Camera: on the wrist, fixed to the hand. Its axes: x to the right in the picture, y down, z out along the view.
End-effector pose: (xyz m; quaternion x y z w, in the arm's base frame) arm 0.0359 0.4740 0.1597 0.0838 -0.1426 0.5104 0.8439
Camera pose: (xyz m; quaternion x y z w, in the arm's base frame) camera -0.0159 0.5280 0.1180 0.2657 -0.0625 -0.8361 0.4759
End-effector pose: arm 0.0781 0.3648 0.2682 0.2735 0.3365 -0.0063 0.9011
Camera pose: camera 0.0706 0.4501 0.2683 -0.2997 0.0985 -0.9474 0.0543
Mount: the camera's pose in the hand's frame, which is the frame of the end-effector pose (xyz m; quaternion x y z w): 0.0089 0.0711 -0.0469 0.0332 -0.1905 -0.9811 0.0061
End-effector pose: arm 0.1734 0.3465 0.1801 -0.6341 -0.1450 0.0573 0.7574
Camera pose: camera 0.2025 0.3181 0.1047 0.1744 -0.7654 -0.6171 0.0543
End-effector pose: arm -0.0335 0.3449 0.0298 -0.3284 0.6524 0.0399 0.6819
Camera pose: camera -0.1070 0.3737 -0.0034 -0.6118 -0.4468 -0.6279 0.1785
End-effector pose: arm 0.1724 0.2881 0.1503 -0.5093 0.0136 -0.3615 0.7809
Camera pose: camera 0.1999 0.2617 0.0736 0.0594 0.6603 0.6718 0.3304
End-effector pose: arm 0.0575 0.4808 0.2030 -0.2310 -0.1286 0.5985 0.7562
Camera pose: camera 0.0217 0.4928 0.1261 0.2639 -0.3516 -0.6900 0.5750
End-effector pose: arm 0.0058 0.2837 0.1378 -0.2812 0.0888 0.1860 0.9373
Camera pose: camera -0.0173 0.3150 0.0615 -0.0223 -0.4477 -0.8678 0.2144
